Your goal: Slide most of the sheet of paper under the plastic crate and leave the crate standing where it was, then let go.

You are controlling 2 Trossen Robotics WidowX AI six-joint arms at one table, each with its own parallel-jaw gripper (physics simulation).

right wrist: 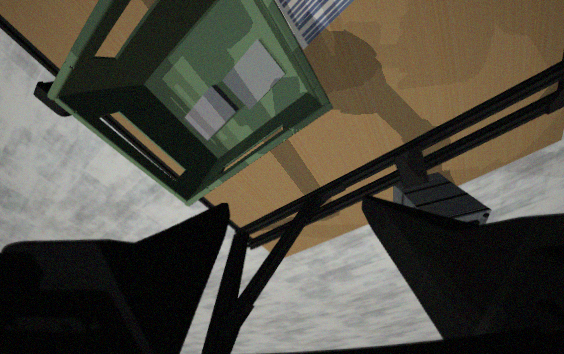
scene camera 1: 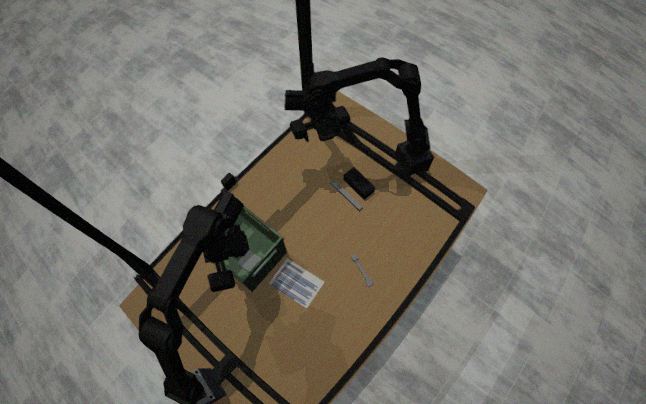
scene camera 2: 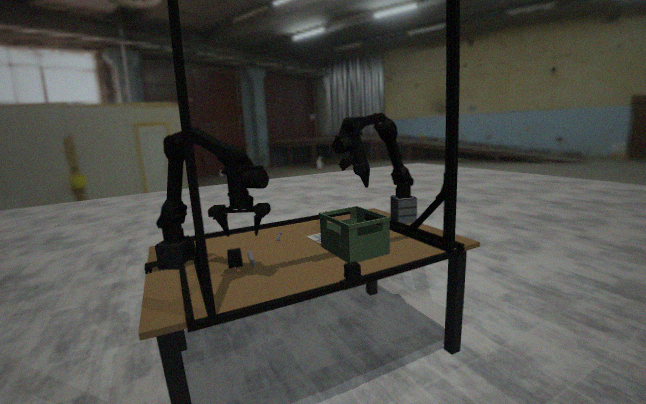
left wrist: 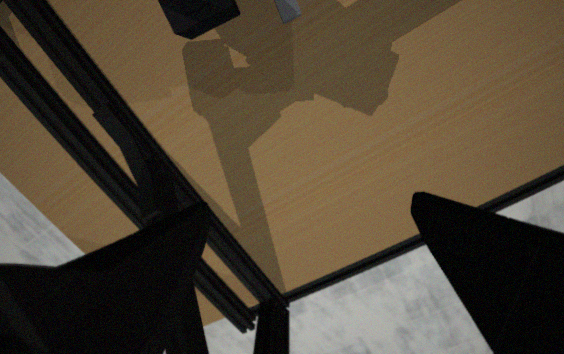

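Note:
The green plastic crate (scene camera 1: 272, 260) (scene camera 2: 370, 244) (right wrist: 230, 30) stands upright on the table and holds pale grey pieces (right wrist: 257, 72). The white sheet of paper with blue-grey stripes (scene camera 1: 297, 283) (scene camera 2: 314, 238) (right wrist: 320, 17) lies flat at the crate's lower right side in scene camera 1, most of it uncovered. Whether an edge lies under the crate cannot be told. My right gripper (scene camera 2: 367, 186) (right wrist: 295, 206) is open and empty, high above the crate side of the table. My left gripper (scene camera 2: 243, 234) (left wrist: 309, 207) is open and empty above the other end, away from crate and paper.
A black box (scene camera 1: 359, 183) (scene camera 2: 234, 257) (left wrist: 200, 15) and a flat grey bar (scene camera 1: 346, 195) (scene camera 2: 251, 258) (left wrist: 287, 9) lie near the left arm. A small grey wrench (scene camera 1: 362, 270) (scene camera 2: 279, 236) lies beyond the paper. Black rails and upright posts frame the table.

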